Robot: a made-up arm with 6 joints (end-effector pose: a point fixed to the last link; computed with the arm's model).
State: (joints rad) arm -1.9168 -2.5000 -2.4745 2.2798 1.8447 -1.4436
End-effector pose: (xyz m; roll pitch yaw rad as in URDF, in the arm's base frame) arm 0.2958 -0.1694 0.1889 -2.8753 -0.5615 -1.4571
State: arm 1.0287 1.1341 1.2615 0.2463 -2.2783 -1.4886
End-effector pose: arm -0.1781 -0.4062 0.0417 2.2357 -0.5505 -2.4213
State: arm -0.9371 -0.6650 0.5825 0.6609 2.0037 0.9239
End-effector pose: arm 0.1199 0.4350 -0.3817 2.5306 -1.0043 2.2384
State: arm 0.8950 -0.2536 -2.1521 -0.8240 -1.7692 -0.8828
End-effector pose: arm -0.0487 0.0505 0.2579 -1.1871 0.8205 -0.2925
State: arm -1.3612 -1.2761 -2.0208 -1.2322 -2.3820 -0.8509
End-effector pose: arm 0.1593 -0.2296 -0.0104 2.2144 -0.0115 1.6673
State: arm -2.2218 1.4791 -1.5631 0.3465 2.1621 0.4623
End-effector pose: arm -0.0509 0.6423 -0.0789 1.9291 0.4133 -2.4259
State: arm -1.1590 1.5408 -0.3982 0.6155 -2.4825 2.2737
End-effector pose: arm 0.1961 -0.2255 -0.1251 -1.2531 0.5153 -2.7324
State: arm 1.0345 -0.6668 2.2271 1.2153 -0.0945 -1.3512
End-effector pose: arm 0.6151 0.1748 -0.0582 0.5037 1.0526 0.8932
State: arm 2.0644 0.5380 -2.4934 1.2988 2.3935 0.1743
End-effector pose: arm -0.1848 0.3492 -0.1891 1.4246 -0.3294 -2.7108
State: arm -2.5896 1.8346 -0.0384 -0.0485 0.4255 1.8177
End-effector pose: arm -0.5026 0.4236 -0.0533 1.5926 -1.1676 -2.7088
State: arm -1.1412 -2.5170 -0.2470 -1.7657 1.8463 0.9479
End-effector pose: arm -0.0739 0.4362 -0.3423 -1.6028 0.8318 0.3035
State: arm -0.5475 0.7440 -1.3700 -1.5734 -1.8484 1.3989
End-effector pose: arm 0.2597 0.4682 0.2352 -2.6845 -0.6226 1.0603
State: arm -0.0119 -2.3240 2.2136 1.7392 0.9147 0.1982
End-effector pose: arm 0.0898 0.2025 0.6670 -0.7345 0.0684 -2.0345
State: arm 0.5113 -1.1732 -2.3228 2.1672 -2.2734 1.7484
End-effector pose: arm 0.0376 -0.4642 -0.0496 1.7407 0.2139 0.3435
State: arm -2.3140 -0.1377 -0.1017 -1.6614 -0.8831 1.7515
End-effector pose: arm -0.1064 0.1336 -0.5157 2.3707 0.7932 3.0995
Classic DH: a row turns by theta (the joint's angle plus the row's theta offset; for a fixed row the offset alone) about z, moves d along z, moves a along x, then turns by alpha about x. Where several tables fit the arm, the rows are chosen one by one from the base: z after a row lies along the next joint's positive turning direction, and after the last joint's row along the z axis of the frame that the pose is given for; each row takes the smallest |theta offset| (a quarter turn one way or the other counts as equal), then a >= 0, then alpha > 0; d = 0 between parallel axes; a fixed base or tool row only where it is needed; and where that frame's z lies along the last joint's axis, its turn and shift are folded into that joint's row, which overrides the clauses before.
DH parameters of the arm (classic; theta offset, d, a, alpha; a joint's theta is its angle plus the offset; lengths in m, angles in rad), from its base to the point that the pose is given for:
base (fixed): 0 0.133 0 1.5708
joint 1: 1.5708 -0.017 0.044 -1.5708
joint 2: 0 -0.037 -0.04 -1.5708
joint 3: 1.5708 -0.117 0.36 1.5708
joint 4: 0 0.081 0.035 -1.5708
joint 5: 0 0.034 -0.103 1.5708
joint 6: -0.5798 0 0.1351 0
tool (fixed): 0.5798 0.381 0 0

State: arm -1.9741 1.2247 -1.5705 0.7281 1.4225 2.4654
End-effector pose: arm 0.0646 0.5801 0.3701 0.7695 -1.1698 -2.0843
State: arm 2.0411 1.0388 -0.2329 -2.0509 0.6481 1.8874
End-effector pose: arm -0.6953 0.2280 0.1566 2.9732 -0.6606 2.8367
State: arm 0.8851 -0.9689 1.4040 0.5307 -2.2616 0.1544
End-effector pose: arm 0.1740 0.0266 -0.1186 2.4625 -0.7331 -1.2909
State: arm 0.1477 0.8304 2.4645 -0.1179 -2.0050 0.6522
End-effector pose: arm -0.0357 -0.0274 0.1796 -0.7133 0.6924 0.1814
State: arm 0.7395 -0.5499 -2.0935 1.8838 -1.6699 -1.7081
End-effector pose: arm -0.2391 -0.5839 0.2511 -1.8099 -0.4573 -2.9289
